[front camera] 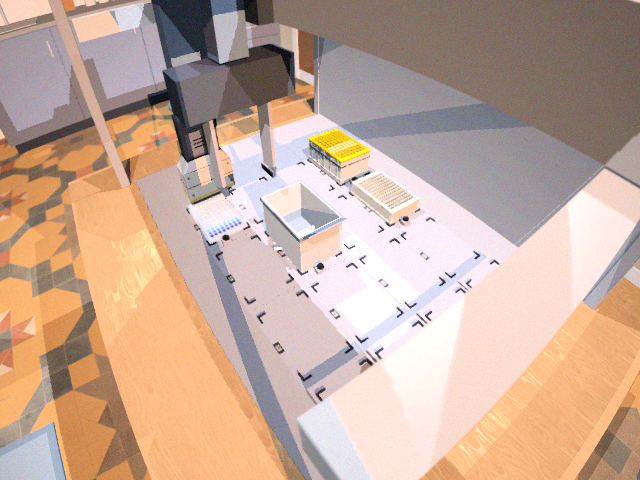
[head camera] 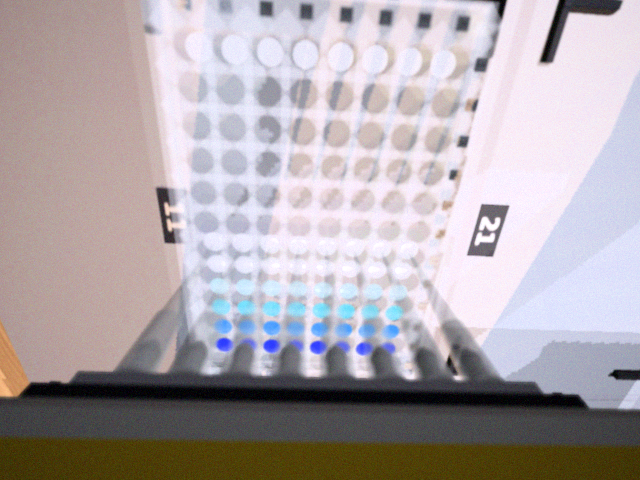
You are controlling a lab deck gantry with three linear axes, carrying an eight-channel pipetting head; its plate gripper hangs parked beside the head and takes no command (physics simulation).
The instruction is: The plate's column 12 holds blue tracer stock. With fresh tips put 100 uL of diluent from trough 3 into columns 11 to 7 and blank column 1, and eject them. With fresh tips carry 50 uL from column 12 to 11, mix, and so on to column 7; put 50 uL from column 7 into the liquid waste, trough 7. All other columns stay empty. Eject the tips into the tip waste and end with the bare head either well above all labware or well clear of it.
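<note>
The clear plate (front camera: 209, 238) (head camera: 222, 28) lies under the front of the pipetting head (front camera: 205, 178) (head camera: 310, 392). In the head camera, column 12 (head camera: 271, 346) is deep blue, column 11 (head camera: 271, 327) mid blue, column 10 (head camera: 321, 310) cyan and column 9 (head camera: 271, 288) pale cyan. Columns 8 and 7 look whitish, the middle columns look empty, and column 1 (head camera: 305, 53) is white. The channels' lower ends are blurred; whether they carry tips cannot be told. The parked plate gripper (front camera: 247, 180) hangs beside the head, its two fingers apart and empty.
A tall open bin (front camera: 320, 250) stands right of the plate. Behind it are the tip rack (front camera: 355, 170) with a yellow top, partly paler, and the low trough reservoir (front camera: 402, 212). Labels 11 (head camera: 166, 214) and 21 (head camera: 488, 229) flank the plate.
</note>
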